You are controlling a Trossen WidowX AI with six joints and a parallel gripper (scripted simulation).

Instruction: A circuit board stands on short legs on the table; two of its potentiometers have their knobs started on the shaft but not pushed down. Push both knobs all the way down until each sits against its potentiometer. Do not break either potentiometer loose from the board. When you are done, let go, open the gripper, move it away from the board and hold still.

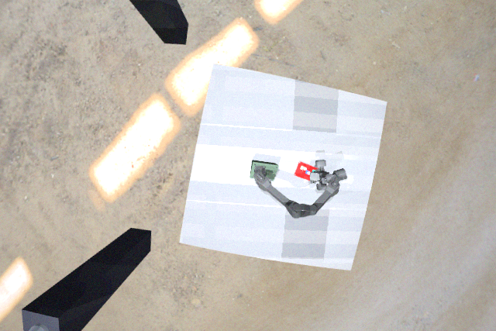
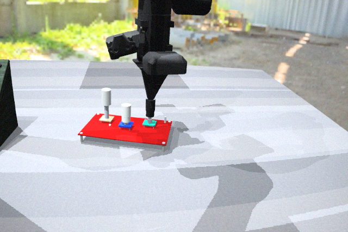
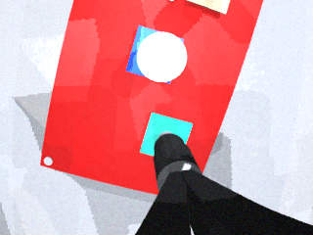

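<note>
My gripper tip is now 10 mm above the black knob. From my gripper tip the other things lie so: blue potentiometer (50 mm behind, 10 mm to the right, 30 mm below); teal potentiometer (30 mm below); grey knob (50 mm behind, 10 mm to the right, 30 mm below).
</note>
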